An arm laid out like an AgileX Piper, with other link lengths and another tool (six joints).
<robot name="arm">
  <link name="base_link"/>
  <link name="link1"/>
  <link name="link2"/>
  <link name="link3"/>
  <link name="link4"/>
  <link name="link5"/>
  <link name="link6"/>
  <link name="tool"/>
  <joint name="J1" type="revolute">
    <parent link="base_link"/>
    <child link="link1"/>
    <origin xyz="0 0 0.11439" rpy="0 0 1.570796"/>
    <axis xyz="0 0 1"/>
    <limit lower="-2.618" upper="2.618"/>
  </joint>
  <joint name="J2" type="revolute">
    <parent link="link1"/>
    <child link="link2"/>
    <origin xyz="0 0 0" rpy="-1.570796 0 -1.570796"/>
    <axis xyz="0 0 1"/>
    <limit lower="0" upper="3.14"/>
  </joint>
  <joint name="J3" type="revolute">
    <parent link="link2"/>
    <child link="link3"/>
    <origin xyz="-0.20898 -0.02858 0" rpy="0 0 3.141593"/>
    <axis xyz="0 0 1"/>
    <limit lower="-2.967" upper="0"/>
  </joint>
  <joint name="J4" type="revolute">
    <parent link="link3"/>
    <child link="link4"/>
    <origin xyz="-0.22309 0.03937 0" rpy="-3.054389 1.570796 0"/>
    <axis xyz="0 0 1"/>
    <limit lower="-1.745" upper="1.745"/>
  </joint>
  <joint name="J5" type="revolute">
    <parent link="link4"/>
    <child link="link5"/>
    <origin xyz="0 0 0" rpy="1.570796 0 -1.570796"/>
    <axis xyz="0 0 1"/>
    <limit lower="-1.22" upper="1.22"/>
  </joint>
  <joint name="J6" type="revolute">
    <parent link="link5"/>
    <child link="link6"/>
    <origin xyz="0 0.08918 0" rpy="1.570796 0 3.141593"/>
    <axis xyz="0 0 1"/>
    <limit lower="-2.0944" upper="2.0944"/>
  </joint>
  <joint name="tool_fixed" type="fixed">
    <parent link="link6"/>
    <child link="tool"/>
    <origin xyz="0.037 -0.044 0.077" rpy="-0.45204 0 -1.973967"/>
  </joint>
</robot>
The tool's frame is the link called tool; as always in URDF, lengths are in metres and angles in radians.
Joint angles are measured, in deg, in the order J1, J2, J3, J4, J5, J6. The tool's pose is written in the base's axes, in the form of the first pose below.
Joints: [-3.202 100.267 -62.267 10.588 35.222 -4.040]
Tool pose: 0.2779, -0.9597, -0.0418, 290.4; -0.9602, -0.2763, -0.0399, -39.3; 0.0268, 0.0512, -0.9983, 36.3; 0, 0, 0, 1
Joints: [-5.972 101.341 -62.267 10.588 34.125 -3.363]
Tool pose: 0.2177, -0.9750, -0.0450, 289.4; -0.9757, -0.2163, -0.0346, -53.4; 0.0240, 0.0515, -0.9984, 31.3; 0, 0, 0, 1
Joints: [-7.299 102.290 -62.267 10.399 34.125 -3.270]
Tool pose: 0.1958, -0.9786, -0.0626, 286.6; -0.9804, -0.1940, -0.0336, -60.2; 0.0207, 0.0680, -0.9975, 26.5; 0, 0, 0, 1
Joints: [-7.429 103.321 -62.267 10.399 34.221 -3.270]
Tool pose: 0.1942, -0.9775, -0.0821, 284.6; -0.9809, -0.1923, -0.0307, -60.6; 0.0143, 0.0865, -0.9961, 21.2; 0, 0, 0, 1
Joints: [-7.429 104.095 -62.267 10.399 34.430 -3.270]
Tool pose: 0.1949, -0.9758, -0.0989, 282.7; -0.9808, -0.1930, -0.0282, -60.3; 0.0084, 0.1025, -0.9947, 17.2; 0, 0, 0, 1
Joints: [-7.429 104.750 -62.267 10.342 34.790 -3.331]
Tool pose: 0.1975, -0.9734, -0.1161, 280.6; -0.9803, -0.1957, -0.0267, -60.0; 0.0032, 0.1191, -0.9929, 13.8; 0, 0, 0, 1
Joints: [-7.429 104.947 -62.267 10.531 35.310 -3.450]
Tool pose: 0.1987, -0.9717, -0.1277, 278.8; -0.9801, -0.1975, -0.0223, -59.2; -0.0035, 0.1296, -0.9916, 12.7; 0, 0, 0, 1
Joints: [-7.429 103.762 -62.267 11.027 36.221 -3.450]
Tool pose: 0.1959, -0.9730, -0.1216, 278.3; -0.9806, -0.1957, -0.0141, -57.7; -0.0101, 0.1220, -0.9925, 18.2; 0, 0, 0, 1
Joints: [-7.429 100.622 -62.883 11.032 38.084 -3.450]
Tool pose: 0.2011, -0.9756, -0.0879, 280.8; -0.9796, -0.2005, -0.0154, -57.3; -0.0026, 0.0892, -0.9960, 35.5; 0, 0, 0, 1
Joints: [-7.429 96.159 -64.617 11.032 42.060 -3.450]
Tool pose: 0.2124, -0.9760, -0.0473, 282.6; -0.9772, -0.2119, -0.0148, -56.1; 0.0044, 0.0494, -0.9988, 63.1; 0, 0, 0, 1
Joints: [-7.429 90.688 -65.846 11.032 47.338 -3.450]
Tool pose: 0.2280, -0.9735, -0.0199, 276.2; -0.9736, -0.2278, -0.0119, -53.6; 0.0071, 0.0221, -0.9997, 92.8; 0, 0, 0, 1
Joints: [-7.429 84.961 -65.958 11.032 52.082 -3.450]
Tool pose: 0.2426, -0.9701, 0.0013, 264.1; -0.9701, -0.2426, -0.0101, -50.7; 0.0102, 0.0012, -0.9999, 118.0; 0, 0, 0, 1
